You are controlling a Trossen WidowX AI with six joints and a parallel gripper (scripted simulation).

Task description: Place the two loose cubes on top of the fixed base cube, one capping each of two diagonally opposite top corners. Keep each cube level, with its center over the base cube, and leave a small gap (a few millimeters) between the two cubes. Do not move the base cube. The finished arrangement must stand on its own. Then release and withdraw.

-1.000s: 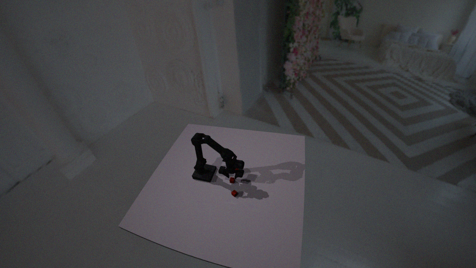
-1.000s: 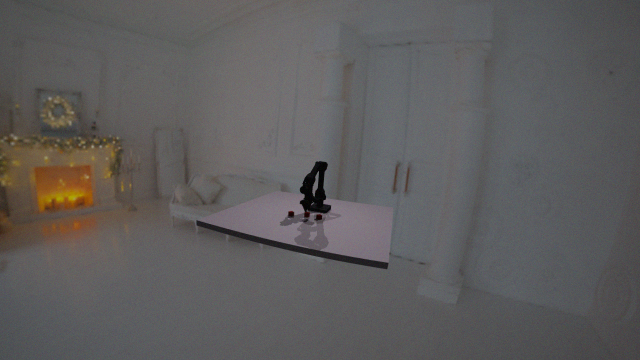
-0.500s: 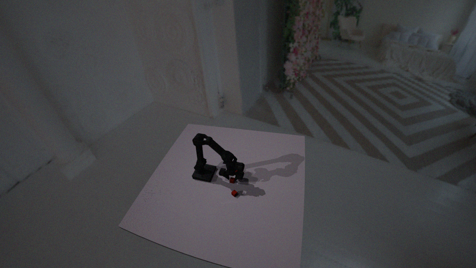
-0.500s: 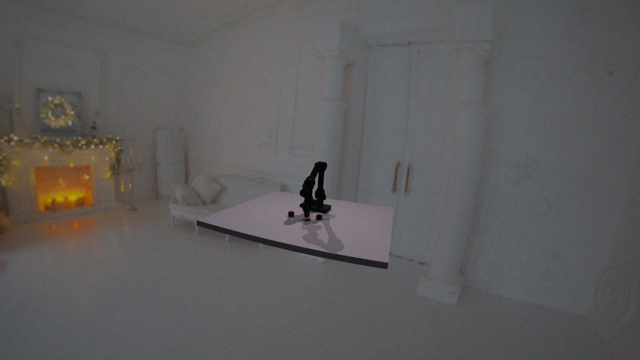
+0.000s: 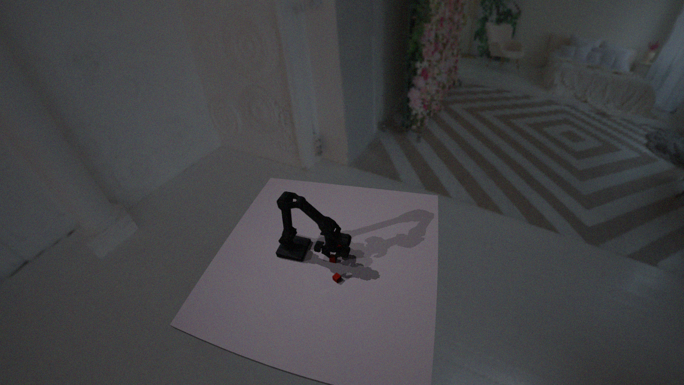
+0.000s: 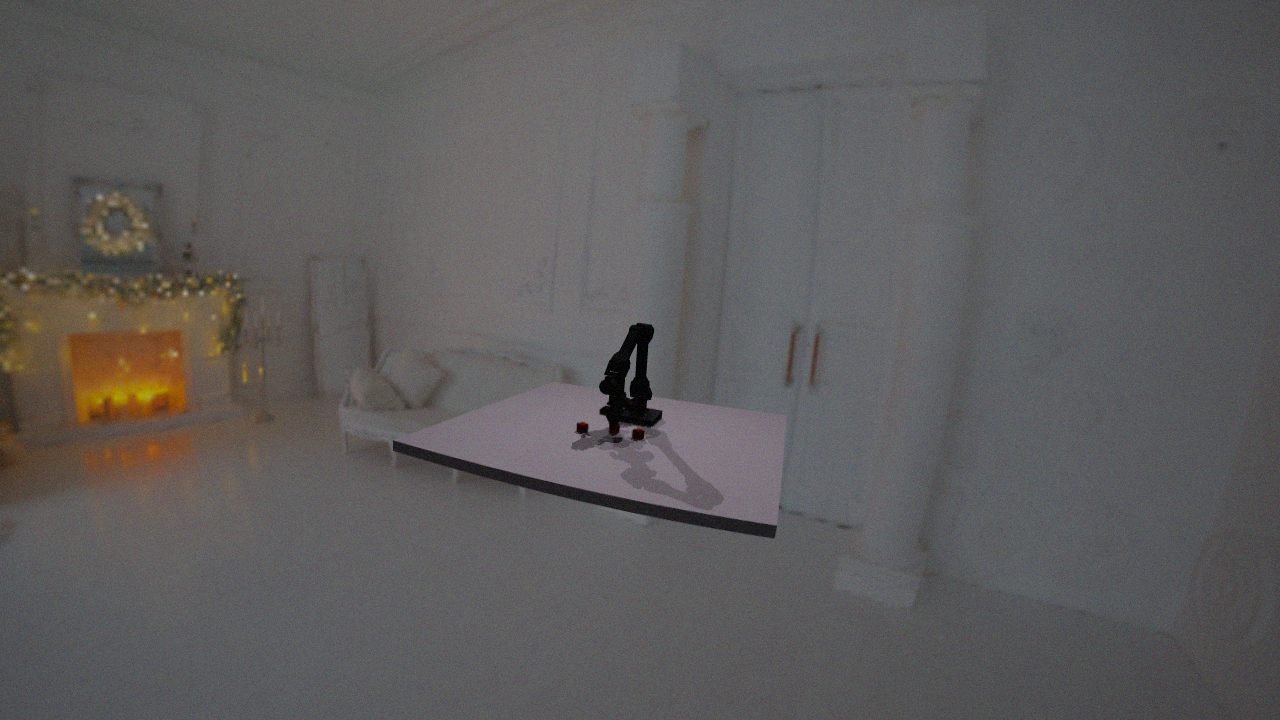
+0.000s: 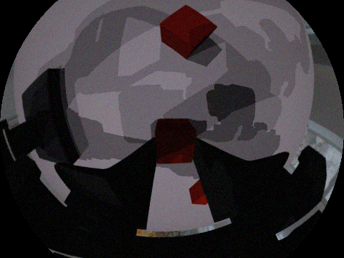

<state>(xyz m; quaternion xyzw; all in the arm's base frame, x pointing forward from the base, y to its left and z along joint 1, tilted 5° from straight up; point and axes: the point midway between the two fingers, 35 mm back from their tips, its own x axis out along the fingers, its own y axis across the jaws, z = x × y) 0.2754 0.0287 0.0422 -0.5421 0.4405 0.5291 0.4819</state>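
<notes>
My gripper tip is 7 cm short of the red cube, 10 cm to the left of it and 1 cm above it.
</notes>
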